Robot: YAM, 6 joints.
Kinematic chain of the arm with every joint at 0, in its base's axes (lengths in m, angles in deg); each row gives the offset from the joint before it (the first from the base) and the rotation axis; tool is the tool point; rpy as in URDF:
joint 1: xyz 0 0 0.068 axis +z
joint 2: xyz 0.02 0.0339 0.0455 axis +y
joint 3: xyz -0.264 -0.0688 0 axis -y
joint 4: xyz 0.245 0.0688 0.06 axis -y
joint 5: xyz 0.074 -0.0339 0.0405 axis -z
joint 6: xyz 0.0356 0 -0.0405 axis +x
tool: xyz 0 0 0 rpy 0 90 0
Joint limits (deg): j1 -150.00..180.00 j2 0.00..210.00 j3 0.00..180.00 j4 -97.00..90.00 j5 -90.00..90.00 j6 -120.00..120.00
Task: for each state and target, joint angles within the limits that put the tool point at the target. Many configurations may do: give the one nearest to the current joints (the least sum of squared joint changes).
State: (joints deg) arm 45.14 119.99 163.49 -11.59 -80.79 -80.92
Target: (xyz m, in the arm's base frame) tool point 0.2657 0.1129 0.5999
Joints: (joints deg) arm 15.94 102.62 146.04 -30.29 -90.00 -80.92
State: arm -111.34 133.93 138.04 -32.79 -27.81 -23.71
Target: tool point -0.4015 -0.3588 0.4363
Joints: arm -139.54 138.78 157.26 -10.84 -20.51 -23.71
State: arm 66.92 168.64 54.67 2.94 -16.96 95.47
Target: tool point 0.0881 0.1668 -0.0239
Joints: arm 58.74 126.23 32.99 -15.03 -18.41 95.47
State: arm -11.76 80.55 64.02 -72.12 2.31 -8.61
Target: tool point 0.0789 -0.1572 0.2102
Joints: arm -60.99 76.37 50.07 -78.75 11.75 -8.61
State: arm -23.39 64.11 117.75 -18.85 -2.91 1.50
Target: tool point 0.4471 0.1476 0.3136
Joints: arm 17.85 113.13 101.96 -18.45 -5.60 1.50
